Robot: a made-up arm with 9 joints. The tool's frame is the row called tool.
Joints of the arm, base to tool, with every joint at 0 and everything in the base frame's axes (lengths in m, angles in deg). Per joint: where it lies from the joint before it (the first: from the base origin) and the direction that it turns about. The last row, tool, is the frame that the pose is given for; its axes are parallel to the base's.
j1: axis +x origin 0 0 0.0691
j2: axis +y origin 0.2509 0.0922 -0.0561
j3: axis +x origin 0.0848 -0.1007 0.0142
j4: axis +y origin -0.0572 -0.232 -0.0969
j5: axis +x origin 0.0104 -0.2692 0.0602
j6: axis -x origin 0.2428 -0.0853 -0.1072
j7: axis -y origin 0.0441 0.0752 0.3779
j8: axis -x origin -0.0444 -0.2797 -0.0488
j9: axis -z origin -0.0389 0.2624 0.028
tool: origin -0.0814 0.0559 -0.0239
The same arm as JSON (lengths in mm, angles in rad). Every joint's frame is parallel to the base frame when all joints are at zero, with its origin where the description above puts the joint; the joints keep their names.
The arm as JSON. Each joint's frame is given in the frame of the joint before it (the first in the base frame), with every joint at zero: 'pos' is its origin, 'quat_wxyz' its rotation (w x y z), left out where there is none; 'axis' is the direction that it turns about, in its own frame. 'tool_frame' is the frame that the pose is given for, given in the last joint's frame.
{
  "length_unit": "mm",
  "angle_unit": "rad",
  "joints": [
    {
      "joint": "j1",
      "pos": [
        0.0,
        0.0,
        69.1
      ],
      "axis": [
        1.0,
        0.0,
        0.0
      ]
    },
    {
      "joint": "j2",
      "pos": [
        250.9,
        92.2,
        -56.1
      ],
      "axis": [
        0.0,
        1.0,
        0.0
      ]
    },
    {
      "joint": "j3",
      "pos": [
        84.8,
        -100.7,
        14.2
      ],
      "axis": [
        1.0,
        0.0,
        0.0
      ]
    },
    {
      "joint": "j4",
      "pos": [
        -57.2,
        -232.0,
        -96.9
      ],
      "axis": [
        0.0,
        1.0,
        0.0
      ]
    },
    {
      "joint": "j5",
      "pos": [
        10.4,
        -269.2,
        60.2
      ],
      "axis": [
        1.0,
        0.0,
        0.0
      ]
    },
    {
      "joint": "j6",
      "pos": [
        242.8,
        -85.3,
        -107.2
      ],
      "axis": [
        -1.0,
        0.0,
        0.0
      ]
    },
    {
      "joint": "j7",
      "pos": [
        44.1,
        75.2,
        377.9
      ],
      "axis": [
        0.0,
        -1.0,
        0.0
      ]
    },
    {
      "joint": "j8",
      "pos": [
        -44.4,
        -279.7,
        -48.8
      ],
      "axis": [
        -1.0,
        0.0,
        0.0
      ]
    },
    {
      "joint": "j9",
      "pos": [
        -38.9,
        262.4,
        28.0
      ],
      "axis": [
        0.0,
        0.0,
        -1.0
      ]
    }
  ],
  "tool_frame": {
    "pos": [
      -81.4,
      55.9,
      -23.9
    ]
  }
}

